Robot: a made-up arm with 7 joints. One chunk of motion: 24 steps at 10 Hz.
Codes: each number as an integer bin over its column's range. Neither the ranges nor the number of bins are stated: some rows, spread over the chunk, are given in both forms.
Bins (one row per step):
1: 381 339 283 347 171 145
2: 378 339 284 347 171 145
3: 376 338 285 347 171 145
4: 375 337 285 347 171 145
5: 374 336 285 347 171 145
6: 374 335 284 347 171 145
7: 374 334 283 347 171 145
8: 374 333 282 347 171 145
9: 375 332 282 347 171 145
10: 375 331 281 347 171 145
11: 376 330 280 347 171 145
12: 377 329 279 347 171 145
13: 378 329 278 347 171 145
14: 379 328 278 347 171 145
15: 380 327 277 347 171 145
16: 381 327 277 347 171 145
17: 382 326 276 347 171 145
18: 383 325 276 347 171 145
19: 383 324 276 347 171 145
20: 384 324 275 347 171 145
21: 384 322 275 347 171 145
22: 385 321 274 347 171 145
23: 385 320 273 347 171 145
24: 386 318 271 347 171 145
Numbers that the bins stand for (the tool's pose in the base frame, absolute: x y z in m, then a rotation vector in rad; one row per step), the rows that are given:
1: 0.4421 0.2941 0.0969 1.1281 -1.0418 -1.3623
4: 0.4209 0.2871 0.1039 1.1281 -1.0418 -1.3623
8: 0.4174 0.2730 0.0933 1.1281 -1.0418 -1.3623
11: 0.4245 0.2624 0.0863 1.1281 -1.0418 -1.3623
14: 0.4350 0.2554 0.0793 1.1281 -1.0418 -1.3623
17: 0.4456 0.2483 0.0722 1.1281 -1.0418 -1.3623
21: 0.4526 0.2342 0.0687 1.1281 -1.0418 -1.3623
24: 0.4597 0.2202 0.0546 1.1281 -1.0418 -1.3623
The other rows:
2: 0.4315 0.2941 0.1004 1.1281 -1.0418 -1.3623
3: 0.4245 0.2906 0.1039 1.1281 -1.0418 -1.3623
5: 0.4174 0.2836 0.1039 1.1281 -1.0418 -1.3623
6: 0.4174 0.2800 0.1004 1.1281 -1.0418 -1.3623
7: 0.4174 0.2765 0.0969 1.1281 -1.0418 -1.3623
9: 0.4209 0.2695 0.0933 1.1281 -1.0418 -1.3623
10: 0.4209 0.2659 0.0898 1.1281 -1.0418 -1.3623
12: 0.4280 0.2589 0.0828 1.1281 -1.0418 -1.3623
13: 0.4315 0.2589 0.0793 1.1281 -1.0418 -1.3623
15: 0.4386 0.2519 0.0757 1.1281 -1.0418 -1.3623
16: 0.4421 0.2519 0.0757 1.1281 -1.0418 -1.3623
18: 0.4491 0.2448 0.0722 1.1281 -1.0418 -1.3623
19: 0.4491 0.2413 0.0722 1.1281 -1.0418 -1.3623
20: 0.4526 0.2413 0.0687 1.1281 -1.0418 -1.3623
22: 0.4562 0.2307 0.0652 1.1281 -1.0418 -1.3623
23: 0.4562 0.2272 0.0616 1.1281 -1.0418 -1.3623

